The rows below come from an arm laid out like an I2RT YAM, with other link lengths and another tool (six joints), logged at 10 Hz.
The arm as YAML. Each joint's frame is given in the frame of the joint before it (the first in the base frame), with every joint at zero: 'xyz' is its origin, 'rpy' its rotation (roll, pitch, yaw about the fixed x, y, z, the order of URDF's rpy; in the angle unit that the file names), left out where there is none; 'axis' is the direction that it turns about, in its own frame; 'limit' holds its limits. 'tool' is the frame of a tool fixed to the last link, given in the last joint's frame.
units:
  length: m
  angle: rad
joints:
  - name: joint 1
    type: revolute
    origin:
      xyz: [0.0, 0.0, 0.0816]
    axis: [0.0, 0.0, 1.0]
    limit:
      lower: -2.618
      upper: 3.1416
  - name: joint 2
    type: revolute
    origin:
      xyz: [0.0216, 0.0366, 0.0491]
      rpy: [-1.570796, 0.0, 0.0]
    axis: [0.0, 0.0, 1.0]
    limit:
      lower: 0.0
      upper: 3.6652
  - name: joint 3
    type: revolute
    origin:
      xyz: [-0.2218, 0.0, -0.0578]
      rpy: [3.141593, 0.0, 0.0]
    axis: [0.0, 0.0, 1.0]
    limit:
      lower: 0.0
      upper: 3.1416
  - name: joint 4
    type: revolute
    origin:
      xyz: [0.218, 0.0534, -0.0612]
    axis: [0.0, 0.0, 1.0]
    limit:
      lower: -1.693
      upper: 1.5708
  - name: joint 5
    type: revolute
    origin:
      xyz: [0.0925, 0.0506, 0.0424]
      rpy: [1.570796, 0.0, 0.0]
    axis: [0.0, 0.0, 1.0]
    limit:
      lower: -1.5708
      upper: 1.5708
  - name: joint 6
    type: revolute
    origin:
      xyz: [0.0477, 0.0, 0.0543]
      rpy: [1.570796, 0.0, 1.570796]
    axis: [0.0, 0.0, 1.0]
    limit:
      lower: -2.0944
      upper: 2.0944
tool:
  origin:
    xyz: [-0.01, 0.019, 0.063]
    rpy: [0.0, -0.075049, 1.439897]
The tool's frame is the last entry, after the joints.
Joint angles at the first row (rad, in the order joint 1, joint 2, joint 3, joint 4, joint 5, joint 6):
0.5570 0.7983 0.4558 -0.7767 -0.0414 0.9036
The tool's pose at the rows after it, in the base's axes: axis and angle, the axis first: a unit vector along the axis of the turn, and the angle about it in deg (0 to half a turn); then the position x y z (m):
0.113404 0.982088 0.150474 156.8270 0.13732 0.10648 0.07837
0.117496 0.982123 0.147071 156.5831 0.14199 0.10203 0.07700
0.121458 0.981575 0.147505 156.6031 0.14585 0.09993 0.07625
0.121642 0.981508 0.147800 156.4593 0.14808 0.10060 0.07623
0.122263 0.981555 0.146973 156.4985 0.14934 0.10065 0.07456
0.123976 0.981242 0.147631 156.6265 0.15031 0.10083 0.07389
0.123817 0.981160 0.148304 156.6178 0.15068 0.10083 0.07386
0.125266 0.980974 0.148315 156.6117 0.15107 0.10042 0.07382
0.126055 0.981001 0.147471 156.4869 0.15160 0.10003 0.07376
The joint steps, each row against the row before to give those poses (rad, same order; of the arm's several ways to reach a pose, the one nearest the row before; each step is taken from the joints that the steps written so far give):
-0.0368 0.0141 -0.0078 0.0190 -0.0087 -0.0242
-0.0398 0.0154 -0.0001 0.0133 -0.0079 -0.0296
-0.0272 0.0179 0.0023 0.0146 -0.0111 -0.0168
-0.0020 0.0131 0.0036 0.0118 0.0001 -0.0015
-0.0028 0.0116 -0.0028 0.0129 0.0000 -0.0016
-0.0033 0.0085 0.0000 0.0073 -0.0031 0.0008
-0.0020 0.0016 0.0000 0.0023 -0.0019 -0.0019
-0.0036 0.0008 0.0000 0.0008 -0.0010 -0.0004
-0.0020 0.0007 0.0000 0.0016 0.0020 -0.0008

